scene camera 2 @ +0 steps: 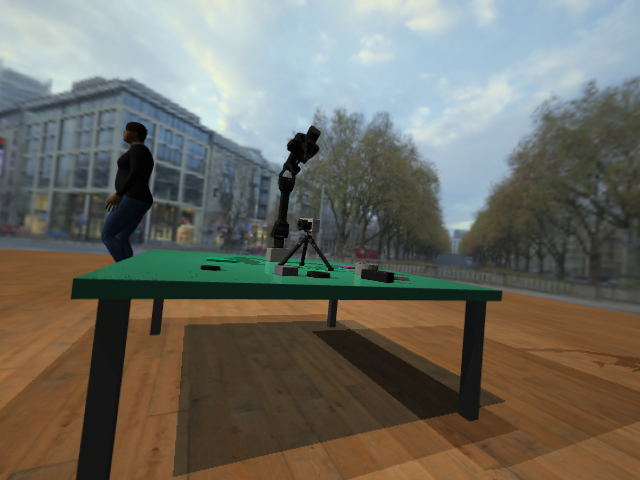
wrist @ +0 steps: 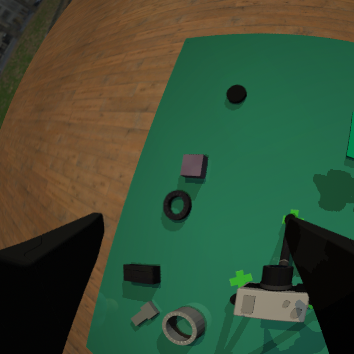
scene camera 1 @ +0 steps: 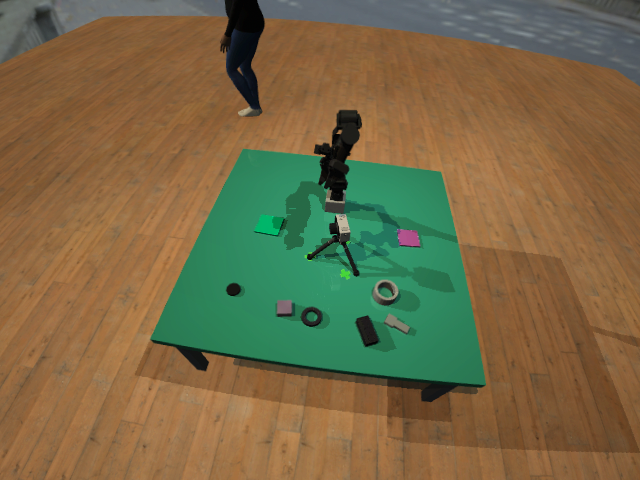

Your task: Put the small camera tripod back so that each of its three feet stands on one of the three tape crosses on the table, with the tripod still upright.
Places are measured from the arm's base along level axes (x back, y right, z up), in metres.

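Pixels of known places: gripper, fingertip midpoint: [scene camera 2: 298, 167] [wrist: 199, 226] [scene camera 1: 322, 186]; arm's base, link origin: [scene camera 2: 278, 248] [scene camera 1: 336, 196].
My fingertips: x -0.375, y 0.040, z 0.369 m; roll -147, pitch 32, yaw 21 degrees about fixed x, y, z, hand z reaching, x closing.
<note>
Ahead of a thing's pixels: the offset from my fingertips to its top centre. "spot": to the spot under its first point. Level surfaces: height alone.
The camera tripod [scene camera 1: 342, 228] [scene camera 2: 305, 241] [wrist: 270, 304] stands upright on the green table @(dz -0.444 m) [scene camera 1: 196, 310], in front of the arm's base. In scene camera 1, one foot @(spot: dx +0.004, dy +0.036, dz -0.429 m) [scene camera 1: 309, 257] is at the left tape cross. Another foot [scene camera 1: 356, 273] is on the table to the right of the front cross @(dx -0.045, dy -0.137, dz -0.443 m) [scene camera 1: 344, 274] [wrist: 241, 278], apart from it. The third cross [scene camera 1: 348, 242] is mostly hidden behind the tripod; whether the third foot is on it cannot be told. My gripper [wrist: 199, 226] is open and empty, above the table, with its right finger overlapping the tripod in the wrist view.
A black disc @(dx -0.218, dy +0.325, dz -0.434 m) [scene camera 1: 233, 289], a mauve block @(dx -0.267, dy +0.089, dz -0.416 m) [scene camera 1: 284, 307], a black ring @(dx -0.280, dy -0.025, dz -0.429 m) [scene camera 1: 303, 316], a black block @(dx -0.306, dy -0.249, dz -0.409 m) [scene camera 1: 367, 330], a grey T-shaped piece @(dx -0.254, dy -0.371, dz -0.429 m) [scene camera 1: 397, 323] and a grey ring @(dx -0.123, dy -0.315, dz -0.396 m) [scene camera 1: 385, 302] lie toward the front. A green tile @(dx +0.171, dy +0.271, dz -0.434 m) [scene camera 1: 269, 225] and a magenta tile @(dx +0.226, dy -0.431, dz -0.434 m) [scene camera 1: 408, 238] flank the tripod.
</note>
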